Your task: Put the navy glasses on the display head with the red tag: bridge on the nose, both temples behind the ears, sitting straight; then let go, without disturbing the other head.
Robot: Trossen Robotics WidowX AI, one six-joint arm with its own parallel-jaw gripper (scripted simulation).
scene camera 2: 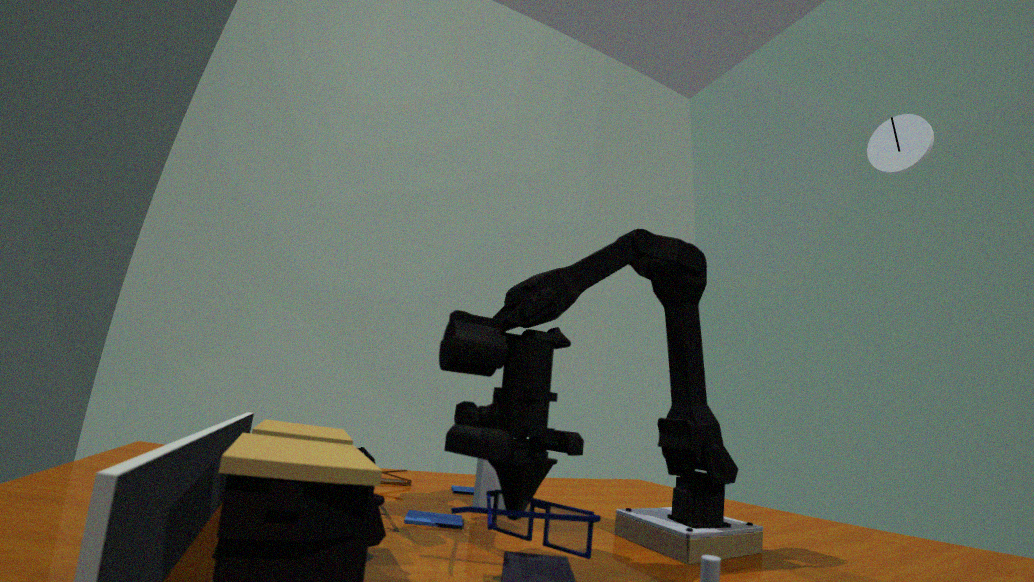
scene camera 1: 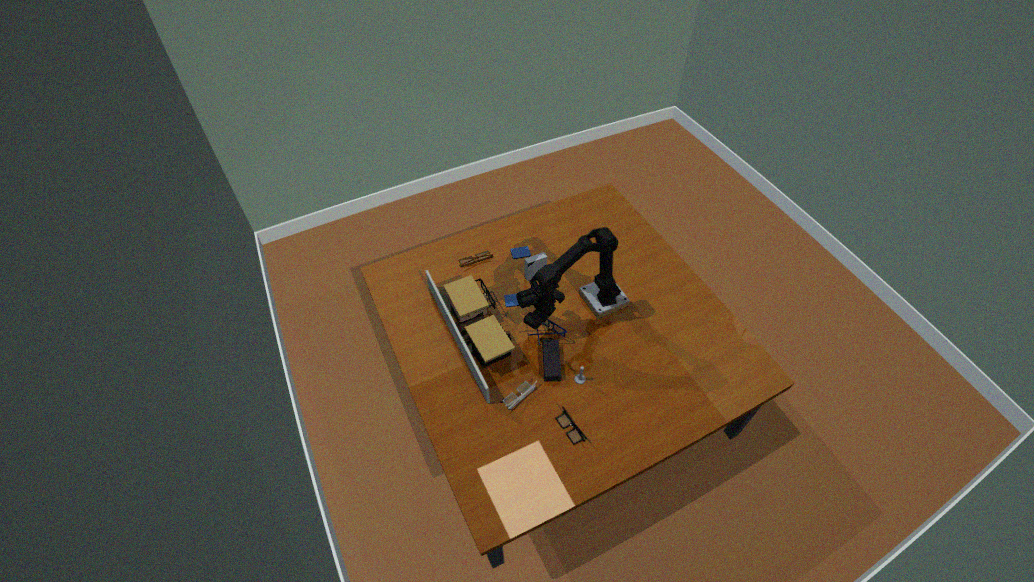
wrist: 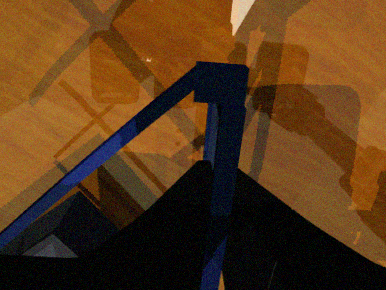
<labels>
The same spot on a display head: (scene camera 2: 288,503) is (scene camera 1: 498,359).
</labels>
